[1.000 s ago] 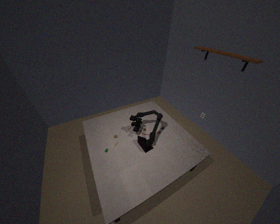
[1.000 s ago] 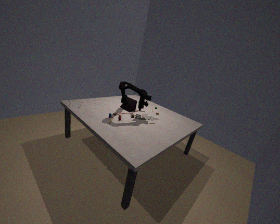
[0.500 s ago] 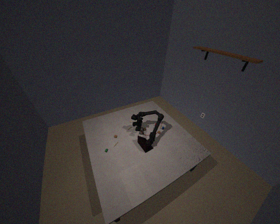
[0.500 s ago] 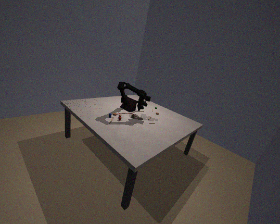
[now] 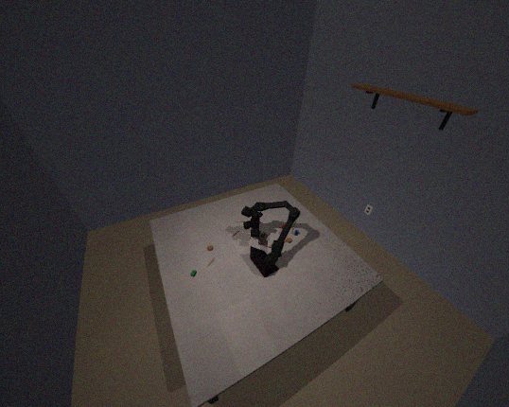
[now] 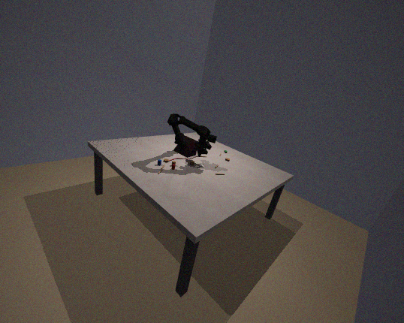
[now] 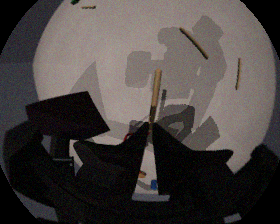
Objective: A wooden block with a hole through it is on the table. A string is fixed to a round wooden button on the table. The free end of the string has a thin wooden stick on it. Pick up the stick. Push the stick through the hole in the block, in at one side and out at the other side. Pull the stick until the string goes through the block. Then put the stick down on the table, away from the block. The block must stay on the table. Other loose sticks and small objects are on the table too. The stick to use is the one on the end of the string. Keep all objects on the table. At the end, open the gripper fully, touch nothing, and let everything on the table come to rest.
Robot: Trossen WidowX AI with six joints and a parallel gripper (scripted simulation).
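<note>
The wooden block lies 80 mm to the right of my gripper tip and 40 mm below it. From my gripper tip the other things lie so: red object: 40 mm behind, 270 mm to the right, 40 mm below; button: 160 mm behind, 220 mm to the right, 50 mm below; thin wooden stick: 10 mm ahead, 10 mm to the left.
</note>
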